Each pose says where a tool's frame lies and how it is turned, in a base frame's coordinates. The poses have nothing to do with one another.
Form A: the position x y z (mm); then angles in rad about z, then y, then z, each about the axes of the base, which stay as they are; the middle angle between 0 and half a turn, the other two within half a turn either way.
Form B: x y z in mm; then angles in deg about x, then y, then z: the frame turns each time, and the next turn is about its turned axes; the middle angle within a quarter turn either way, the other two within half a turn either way. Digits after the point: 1 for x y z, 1 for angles.
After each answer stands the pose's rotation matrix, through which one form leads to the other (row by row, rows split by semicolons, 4 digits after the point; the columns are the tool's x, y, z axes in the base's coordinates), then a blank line. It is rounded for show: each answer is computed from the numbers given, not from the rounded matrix.
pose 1, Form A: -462.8, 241.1, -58.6, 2.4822, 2.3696, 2.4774
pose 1, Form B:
-462.8, 241.1, -58.6, -149.0, -33.3, -170.2
-0.8236 0.1415 -0.5493; -0.1333 0.8929 0.4300; 0.5513 0.4274 -0.7165

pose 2, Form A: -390.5, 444.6, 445.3, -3.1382, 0.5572, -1.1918
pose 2, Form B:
-390.5, 444.6, 445.3, 30.1, 11.3, 108.9
-0.3172 -0.9280 0.1957; 0.7872 -0.3727 -0.4913; 0.5288 -0.0018 0.8487

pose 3, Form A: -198.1, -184.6, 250.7, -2.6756, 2.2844, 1.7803
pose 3, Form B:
-198.1, -184.6, 250.7, -131.5, -9.0, -71.2
0.3179 0.9350 -0.1572; 0.6654 -0.1019 0.7395; 0.6754 -0.3397 -0.6546

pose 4, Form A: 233.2, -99.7, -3.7, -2.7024, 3.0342, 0.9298
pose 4, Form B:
233.2, -99.7, -3.7, -175.1, 3.7, -28.3
0.8789 0.4726 0.0641; 0.4670 -0.8801 0.0859; 0.0970 -0.0456 -0.9942

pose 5, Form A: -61.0, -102.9, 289.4, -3.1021, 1.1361, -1.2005
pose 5, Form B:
-61.0, -102.9, 289.4, 63.5, 19.2, 101.5
-0.1891 -0.9255 0.3282; 0.3780 -0.3771 -0.8455; 0.9063 -0.0358 0.4211

